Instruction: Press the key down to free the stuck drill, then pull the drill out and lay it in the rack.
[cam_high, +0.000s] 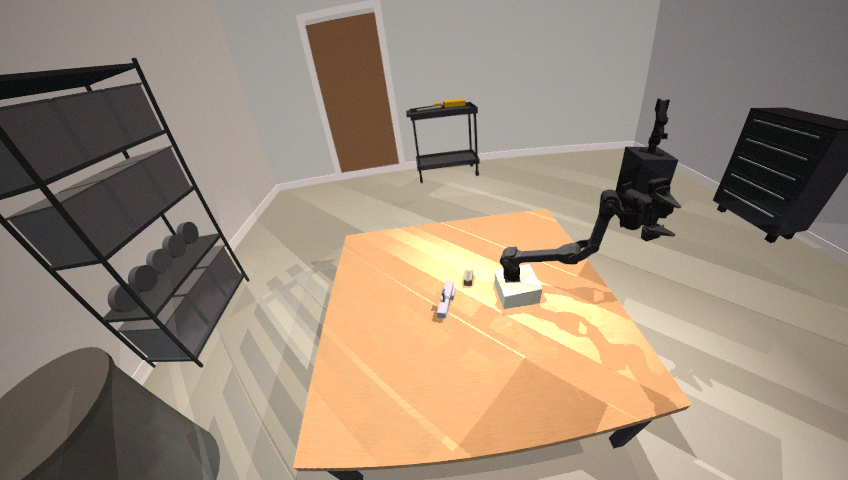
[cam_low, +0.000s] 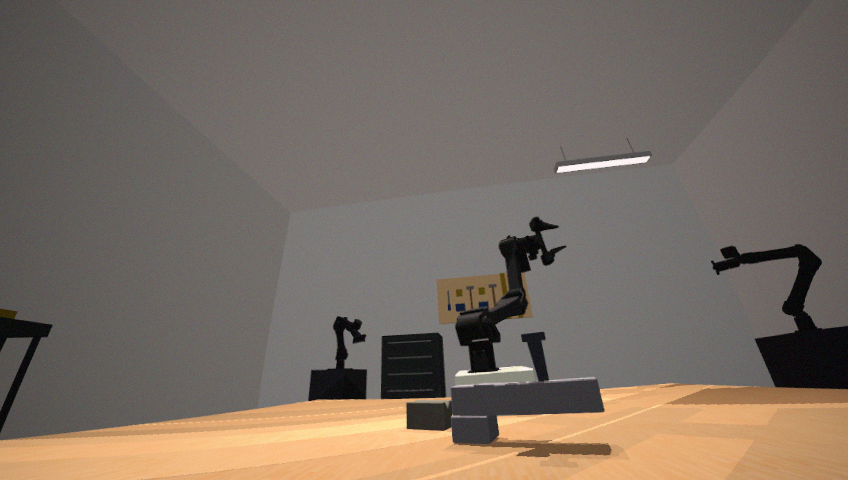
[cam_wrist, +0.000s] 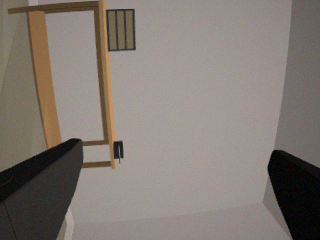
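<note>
Right now the dark t-shaped post is 680 mm ahead of my gripper tip, 170 mm to the right of it and 450 mm below it. Also, from my gripper tip: drill (680 mm ahead, 220 mm to the right, 500 mm below); rack (590 mm ahead, 360 mm to the right, 530 mm below); long grey body (680 mm ahead, 200 mm to the right, 510 mm below).
</note>
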